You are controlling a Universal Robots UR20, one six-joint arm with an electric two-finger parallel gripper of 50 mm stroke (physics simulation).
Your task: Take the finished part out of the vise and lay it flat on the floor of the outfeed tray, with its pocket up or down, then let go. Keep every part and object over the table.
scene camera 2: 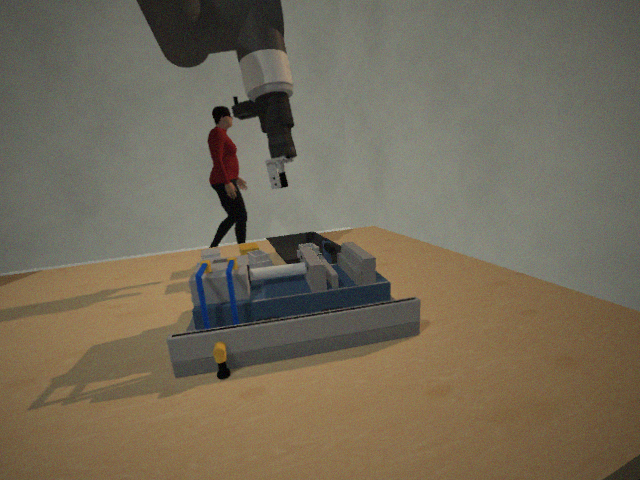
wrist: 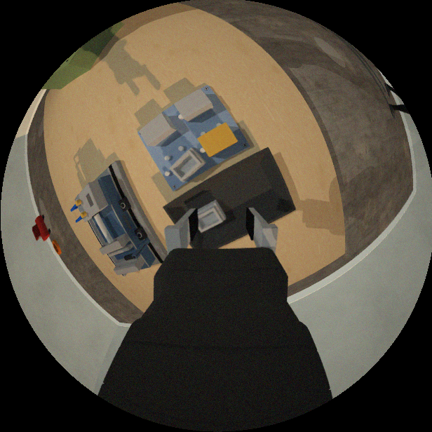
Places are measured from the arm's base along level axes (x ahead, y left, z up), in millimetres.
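Pixels of known places: gripper, fingertip midpoint: [scene camera 2: 280, 187].
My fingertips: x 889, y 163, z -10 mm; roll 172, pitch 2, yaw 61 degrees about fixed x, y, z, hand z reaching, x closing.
Note:
Behind a point stands the place of what it marks.
The finished part [wrist: 210, 216], a grey block with a square pocket, lies in the dark outfeed tray [scene camera 2: 283, 246] {z -174, x 900, y 251 mm} [wrist: 285, 192], near one end, in the wrist view. Its pocket faces up and it looks flat; it does not show clearly in the scene view. My gripper [scene camera 2: 278, 186] {z -10, x 889, y 163 mm} [wrist: 221, 217] is open, with no part between its fingers, and hangs well above the tray. The blue vise [scene camera 2: 279, 298] {z -131, x 800, y -185 mm} [wrist: 117, 217] stands beside the tray, with a gap between its grey jaws and no part seen there.
A long grey rail [scene camera 2: 310, 326] {z -151, x 824, y -235 mm} runs along the vise. A blue fixture plate [wrist: 176, 136] holds a yellow block [scene camera 2: 249, 248] {z -146, x 801, y 171 mm} [wrist: 218, 139], a pocketed grey part [wrist: 187, 165] and grey blocks [wrist: 196, 105] [wrist: 157, 129]. A person in red [scene camera 2: 223, 160] stands behind the table.

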